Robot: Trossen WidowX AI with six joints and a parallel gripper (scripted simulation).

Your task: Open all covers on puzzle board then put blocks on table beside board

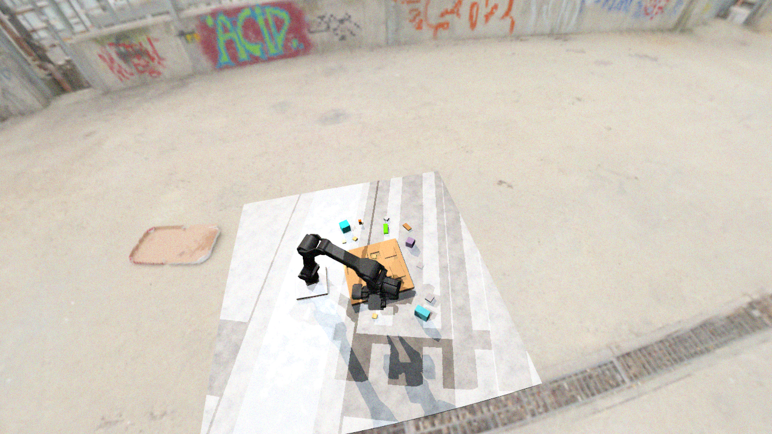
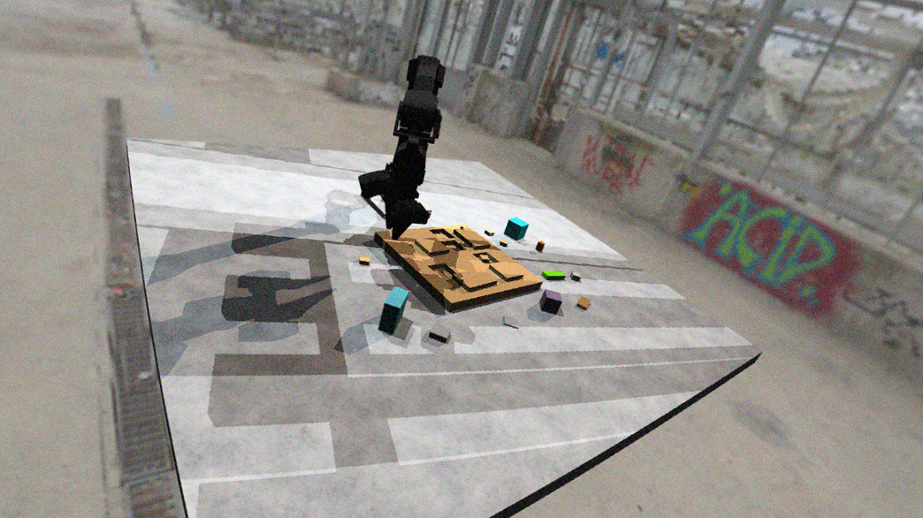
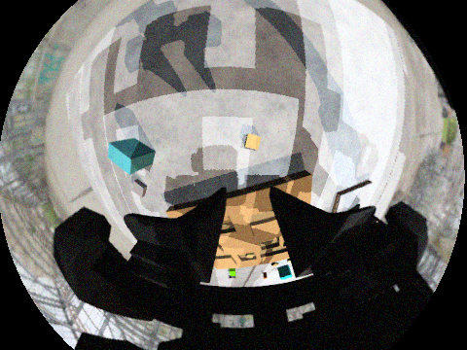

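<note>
The tan puzzle board is 6 cm ahead of my gripper tip, 20 cm to the left of it and 6 cm below it. The rest, counted from my gripper tip: grey piece (23 cm ahead, 5 cm to the right, 8 cm below); teal block (16 cm ahead, 11 cm to the right, 5 cm below); purple cube (28 cm ahead, 26 cm to the left, 6 cm below).
</note>
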